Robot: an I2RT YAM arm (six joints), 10 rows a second.
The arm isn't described. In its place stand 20 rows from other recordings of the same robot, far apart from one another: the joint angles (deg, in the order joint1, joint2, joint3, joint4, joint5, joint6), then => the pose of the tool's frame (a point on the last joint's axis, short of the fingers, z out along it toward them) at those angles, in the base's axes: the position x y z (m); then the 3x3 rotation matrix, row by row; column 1 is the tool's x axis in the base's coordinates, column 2 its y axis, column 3 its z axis.
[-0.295, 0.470, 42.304, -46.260, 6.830, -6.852] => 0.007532 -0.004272 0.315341; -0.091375 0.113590 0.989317; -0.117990 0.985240 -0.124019; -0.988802 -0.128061 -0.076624
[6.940, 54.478, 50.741, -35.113, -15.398, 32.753] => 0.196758 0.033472 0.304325; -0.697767 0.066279 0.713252; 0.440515 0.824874 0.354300; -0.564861 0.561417 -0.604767
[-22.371, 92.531, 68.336, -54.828, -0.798, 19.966] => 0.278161 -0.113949 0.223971; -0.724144 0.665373 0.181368; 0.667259 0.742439 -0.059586; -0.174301 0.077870 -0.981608
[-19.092, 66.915, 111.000, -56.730, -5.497, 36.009] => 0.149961 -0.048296 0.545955; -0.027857 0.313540 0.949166; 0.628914 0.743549 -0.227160; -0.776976 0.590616 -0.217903
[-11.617, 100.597, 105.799, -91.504, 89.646, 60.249] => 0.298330 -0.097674 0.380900; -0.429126 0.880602 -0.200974; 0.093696 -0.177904 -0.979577; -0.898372 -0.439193 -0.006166
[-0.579, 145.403, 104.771, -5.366, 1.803, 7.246] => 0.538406 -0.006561 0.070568; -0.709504 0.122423 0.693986; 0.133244 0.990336 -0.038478; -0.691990 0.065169 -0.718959
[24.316, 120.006, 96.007, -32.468, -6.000, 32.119] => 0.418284 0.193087 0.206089; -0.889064 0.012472 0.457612; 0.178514 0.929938 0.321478; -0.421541 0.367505 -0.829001
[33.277, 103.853, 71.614, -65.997, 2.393, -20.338] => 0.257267 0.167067 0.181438; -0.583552 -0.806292 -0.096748; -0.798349 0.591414 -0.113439; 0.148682 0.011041 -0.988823
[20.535, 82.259, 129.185, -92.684, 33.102, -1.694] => 0.175727 0.045063 0.520659; -0.672446 0.043112 0.738889; -0.278330 0.910298 -0.306414; -0.685820 -0.411702 -0.600128
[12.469, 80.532, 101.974, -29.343, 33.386, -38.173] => 0.282918 0.042498 0.505056; -0.323013 0.193704 0.926359; -0.599944 0.715110 -0.358727; -0.731936 -0.671637 -0.114778
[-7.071, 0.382, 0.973, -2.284, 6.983, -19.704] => 0.108293 -0.017794 0.174555; -0.109460 0.218683 0.969637; -0.323647 0.914499 -0.242783; -0.939825 -0.340395 -0.029325
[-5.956, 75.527, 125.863, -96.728, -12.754, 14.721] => 0.139262 -0.006627 0.517298; -0.709294 0.134412 0.691979; 0.323187 0.934408 0.149771; -0.626460 0.329870 -0.706210
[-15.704, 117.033, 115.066, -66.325, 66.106, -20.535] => 0.395135 -0.144908 0.318065; -0.990223 0.093796 -0.103246; 0.130823 0.367644 -0.920719; -0.048402 -0.925224 -0.376320
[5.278, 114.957, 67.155, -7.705, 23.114, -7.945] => 0.400441 0.022958 0.123673; -0.831727 0.022011 0.554748; -0.204503 0.916809 -0.342986; -0.516148 -0.398718 -0.758034
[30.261, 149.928, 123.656, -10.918, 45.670, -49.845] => 0.508172 0.267005 0.131379; -0.443724 -0.308722 0.841309; -0.877229 0.341588 -0.337322; -0.183242 -0.887698 -0.422391
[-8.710, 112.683, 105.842, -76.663, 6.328, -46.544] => 0.379555 -0.062117 0.278791; -0.793704 -0.600926 0.094457; -0.608302 0.783644 -0.125977; 0.001682 -0.157447 -0.987526
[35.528, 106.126, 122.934, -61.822, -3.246, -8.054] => 0.314553 0.227078 0.417918; -0.484079 -0.687347 0.541498; -0.517528 0.723896 0.456222; -0.705572 -0.059393 -0.706145
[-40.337, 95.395, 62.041, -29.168, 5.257, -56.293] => 0.251685 -0.218003 0.194643; -0.938295 -0.186992 0.290923; -0.289991 0.883763 -0.367245; -0.188435 -0.428949 -0.883456
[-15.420, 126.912, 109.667, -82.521, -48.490, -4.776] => 0.405968 -0.084320 0.213075; -0.971602 0.218533 0.090739; 0.210747 0.624836 0.751775; 0.107591 0.749549 -0.653147
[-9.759, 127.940, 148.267, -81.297, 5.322, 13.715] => 0.437337 -0.078569 0.367381; -0.786611 0.411361 0.460462; 0.374828 0.910751 -0.173311; -0.490659 0.036266 -0.870596
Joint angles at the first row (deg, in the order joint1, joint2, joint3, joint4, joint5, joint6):
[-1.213 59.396 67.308 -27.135 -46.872 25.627]
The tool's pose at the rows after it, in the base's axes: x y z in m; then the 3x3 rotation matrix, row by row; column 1 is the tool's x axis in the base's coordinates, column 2 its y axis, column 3 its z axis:
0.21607 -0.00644 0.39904; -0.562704 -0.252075 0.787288; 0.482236 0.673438 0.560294; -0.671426 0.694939 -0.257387
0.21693 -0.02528 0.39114; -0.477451 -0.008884 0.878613; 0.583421 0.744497 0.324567; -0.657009 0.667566 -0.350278
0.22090 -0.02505 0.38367; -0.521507 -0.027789 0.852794; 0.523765 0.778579 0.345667; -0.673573 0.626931 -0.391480
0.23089 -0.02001 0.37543; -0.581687 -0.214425 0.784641; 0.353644 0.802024 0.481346; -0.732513 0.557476 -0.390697
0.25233 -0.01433 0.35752; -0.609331 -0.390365 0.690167; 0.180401 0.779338 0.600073; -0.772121 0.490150 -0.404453
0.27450 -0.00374 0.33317; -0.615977 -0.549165 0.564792; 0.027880 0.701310 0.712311; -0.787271 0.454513 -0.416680
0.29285 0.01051 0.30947; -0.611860 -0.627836 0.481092; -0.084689 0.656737 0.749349; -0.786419 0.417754 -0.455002
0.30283 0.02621 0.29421; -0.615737 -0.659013 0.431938; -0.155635 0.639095 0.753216; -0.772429 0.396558 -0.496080
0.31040 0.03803 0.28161; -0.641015 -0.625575 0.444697; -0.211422 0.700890 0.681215; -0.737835 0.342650 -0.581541
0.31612 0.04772 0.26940; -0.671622 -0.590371 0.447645; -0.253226 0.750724 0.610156; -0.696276 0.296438 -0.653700
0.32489 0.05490 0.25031; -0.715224 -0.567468 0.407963; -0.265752 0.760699 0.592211; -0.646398 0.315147 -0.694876
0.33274 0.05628 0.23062; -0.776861 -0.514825 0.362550; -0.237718 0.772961 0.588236; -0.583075 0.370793 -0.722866
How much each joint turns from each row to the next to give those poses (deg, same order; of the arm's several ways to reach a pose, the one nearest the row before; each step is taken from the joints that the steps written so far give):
[-6.775 0.067 -0.020 -0.831 5.246 6.667]
[-3.234 0.195 -0.002 -3.344 12.328 1.049]
[0.130 1.203 0.001 -2.054 -0.919 -4.743]
[0.720 2.513 -0.021 -0.221 -7.716 -10.645]
[1.465 5.138 0.000 0.352 -6.469 -11.212]
[2.382 6.010 0.000 -0.461 -6.121 -10.558]
[3.169 5.179 -0.002 -0.064 -0.393 -7.191]
[3.235 3.083 0.023 0.197 1.967 -2.819]
[2.799 2.075 -0.023 0.459 7.673 -0.130]
[2.272 1.990 0.001 0.022 6.578 0.283]
[1.268 3.563 0.000 0.285 1.705 0.809]
[0.087 3.605 0.000 -0.002 -0.022 2.491]

